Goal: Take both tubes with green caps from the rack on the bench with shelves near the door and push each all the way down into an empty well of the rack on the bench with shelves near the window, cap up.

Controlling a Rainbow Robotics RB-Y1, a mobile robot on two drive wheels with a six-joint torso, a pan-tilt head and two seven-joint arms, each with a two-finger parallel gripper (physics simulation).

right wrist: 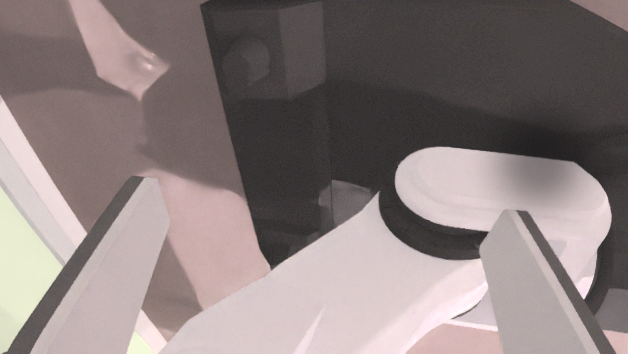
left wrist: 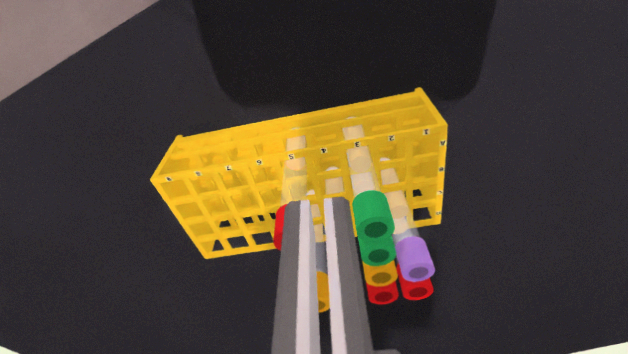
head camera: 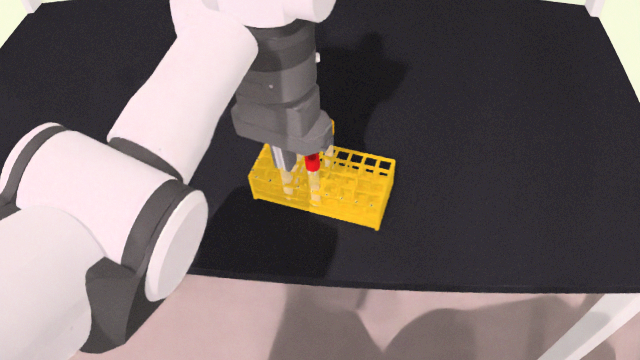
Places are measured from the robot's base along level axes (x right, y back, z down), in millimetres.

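Pixels of known places: left gripper, fingertip midpoint: [left wrist: 318, 215] [head camera: 285, 164]; right gripper, fingertip midpoint: [right wrist: 331, 216].
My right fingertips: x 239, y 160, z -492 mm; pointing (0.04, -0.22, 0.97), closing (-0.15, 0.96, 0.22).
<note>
Behind a point stands the place of what it marks.
A yellow rack [head camera: 345, 212] @(x -27, y -259, z -772 mm) [left wrist: 225, 134] @(x -22, y -246, z -777 mm) stands on the black bench top. Two green caps show in the left wrist view, the front one [left wrist: 371, 207] @(x -114, y -274, z -876 mm) partly covering the one behind [left wrist: 378, 252] @(x -107, y -301, z -883 mm). Both are upright in the column numbered 3; in the head view they are hidden by the gripper. My left gripper [head camera: 286, 167] @(x -100, y -242, z -903 mm) [left wrist: 318, 215] @(x -100, y -242, z -903 mm) is shut and empty, pointing down over the rack beside the green caps, between them and a red-capped tube [head camera: 312, 162] @(x -69, y -264, z -881 mm) [left wrist: 281, 229] @(x -69, y -263, z -881 mm). My right gripper [right wrist: 331, 216] @(x 239, y 160, z -492 mm) is open and empty, away from the rack. A second rack does not show.
Close by in the rack stand tubes with purple [left wrist: 414, 257] @(x -123, y -321, z -878 mm), orange [left wrist: 381, 275] @(x -102, y -322, z -883 mm) and red [left wrist: 382, 293] @(x -96, y -341, z -883 mm) caps. Another orange cap [left wrist: 324, 292] @(x -62, y -330, z -878 mm) is partly hidden behind the left fingers. White and black robot parts lie below the right fingers. The bench's front edge [head camera: 400, 288] @(x 55, y -149, z -746 mm) runs below the rack.
</note>
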